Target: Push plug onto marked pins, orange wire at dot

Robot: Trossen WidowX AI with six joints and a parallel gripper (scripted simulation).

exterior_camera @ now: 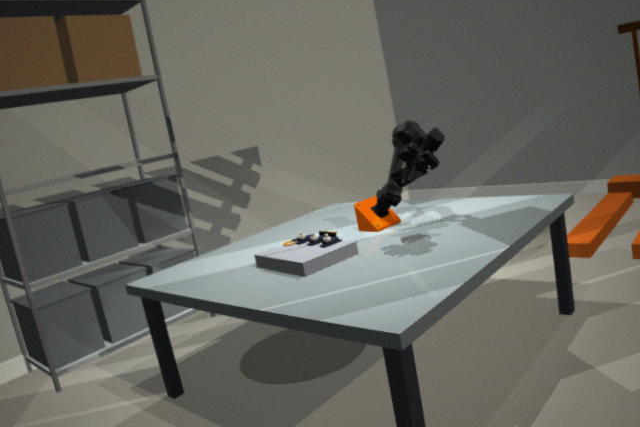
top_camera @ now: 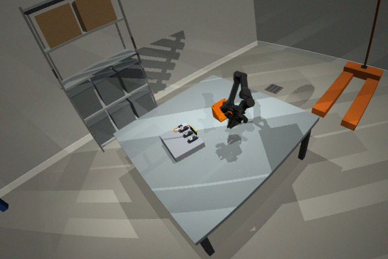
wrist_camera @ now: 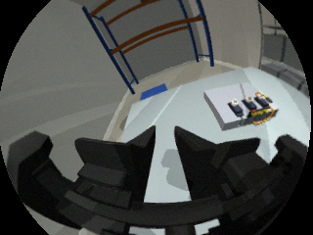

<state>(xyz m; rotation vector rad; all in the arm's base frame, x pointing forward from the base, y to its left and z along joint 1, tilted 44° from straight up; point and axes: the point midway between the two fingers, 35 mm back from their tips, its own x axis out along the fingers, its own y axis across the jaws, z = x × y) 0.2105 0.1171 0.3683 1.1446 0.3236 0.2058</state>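
The grey printed holder lies 240 mm ahead of my gripper tip, 350 mm to the right of it and 200 mm below it.
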